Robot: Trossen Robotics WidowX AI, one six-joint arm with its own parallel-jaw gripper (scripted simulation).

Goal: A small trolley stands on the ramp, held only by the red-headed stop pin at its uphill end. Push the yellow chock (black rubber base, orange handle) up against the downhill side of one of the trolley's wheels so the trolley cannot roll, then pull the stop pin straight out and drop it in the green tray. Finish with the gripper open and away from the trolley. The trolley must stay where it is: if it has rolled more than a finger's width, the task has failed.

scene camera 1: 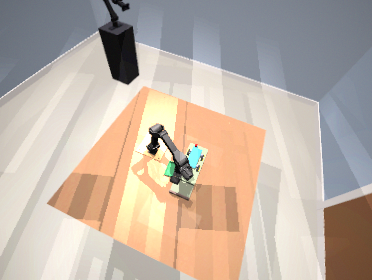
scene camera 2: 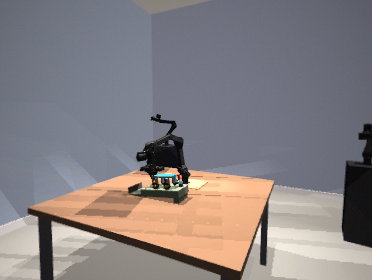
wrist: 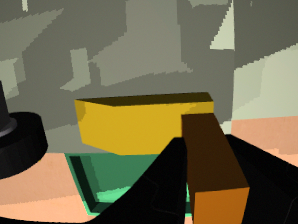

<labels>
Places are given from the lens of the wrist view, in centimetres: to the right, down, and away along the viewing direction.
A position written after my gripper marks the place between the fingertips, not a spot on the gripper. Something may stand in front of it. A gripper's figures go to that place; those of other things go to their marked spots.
my gripper (wrist: 201,146): 2, 1, 9
yellow chock (wrist: 139,125): 0, 1, 11
green tray (wrist: 109,176): -4, 6, 21
ramp (wrist: 58,58): -4, -3, 11
The marked spots on the green tray and the yellow chock are 12 cm apart.
</labels>
